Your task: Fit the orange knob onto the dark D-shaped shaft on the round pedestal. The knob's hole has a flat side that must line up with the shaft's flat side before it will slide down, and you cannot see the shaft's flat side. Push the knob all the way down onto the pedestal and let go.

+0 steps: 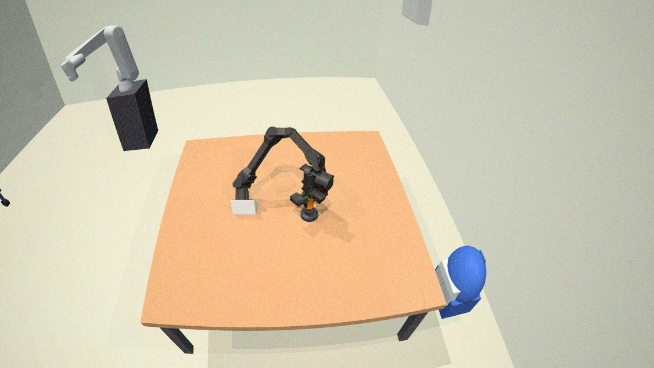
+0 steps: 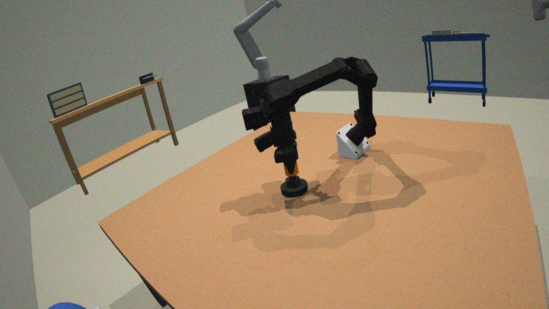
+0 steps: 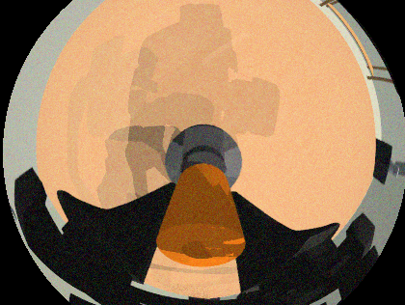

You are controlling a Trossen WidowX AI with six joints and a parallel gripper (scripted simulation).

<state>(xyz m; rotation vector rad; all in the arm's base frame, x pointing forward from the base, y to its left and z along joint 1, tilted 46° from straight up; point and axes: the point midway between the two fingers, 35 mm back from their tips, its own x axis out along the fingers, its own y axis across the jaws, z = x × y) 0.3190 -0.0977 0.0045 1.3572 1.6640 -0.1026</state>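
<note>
My gripper tip is 2 cm below the orange knob. Round my gripper tip: dark round pedestal (4 cm below).
</note>
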